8 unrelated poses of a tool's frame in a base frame.
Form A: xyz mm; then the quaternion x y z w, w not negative.
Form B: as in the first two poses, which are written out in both.
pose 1, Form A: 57.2, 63.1, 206.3, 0.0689, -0.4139, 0.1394, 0.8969
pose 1, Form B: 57.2, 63.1, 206.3, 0.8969, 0.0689, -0.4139, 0.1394
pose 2, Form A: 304.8, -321.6, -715.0, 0.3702, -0.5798, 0.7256, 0.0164
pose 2, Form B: 304.8, -321.6, -715.0, 0.0164, 0.3702, -0.5798, 0.7256
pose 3, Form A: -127.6, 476.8, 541.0, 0.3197, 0.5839, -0.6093, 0.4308
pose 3, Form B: -127.6, 476.8, 541.0, 0.4308, 0.3197, 0.5839, -0.6093
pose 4, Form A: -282.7, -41.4, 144.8, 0.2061, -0.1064, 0.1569, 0.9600
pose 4, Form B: -282.7, -41.4, 144.8, 0.9600, 0.2061, -0.1064, 0.1569
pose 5, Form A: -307.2, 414.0, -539.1, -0.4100, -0.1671, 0.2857, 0.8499
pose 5, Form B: -307.2, 414.0, -539.1, 0.8499, -0.4100, -0.1671, 0.2857
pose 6, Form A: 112.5, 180.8, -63.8, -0.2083, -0.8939, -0.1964, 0.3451
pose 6, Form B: 112.5, 180.8, -63.8, 0.3451, -0.2083, -0.8939, -0.1964
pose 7, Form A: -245.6, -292.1, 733.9, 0.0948, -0.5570, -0.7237, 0.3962
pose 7, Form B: -245.6, -292.1, 733.9, 0.3962, 0.0948, -0.5570, -0.7237
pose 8, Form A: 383.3, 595.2, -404.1, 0.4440, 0.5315, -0.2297, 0.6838
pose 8, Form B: 383.3, 595.2, -404.1, 0.6838, 0.4440, 0.5315, -0.2297
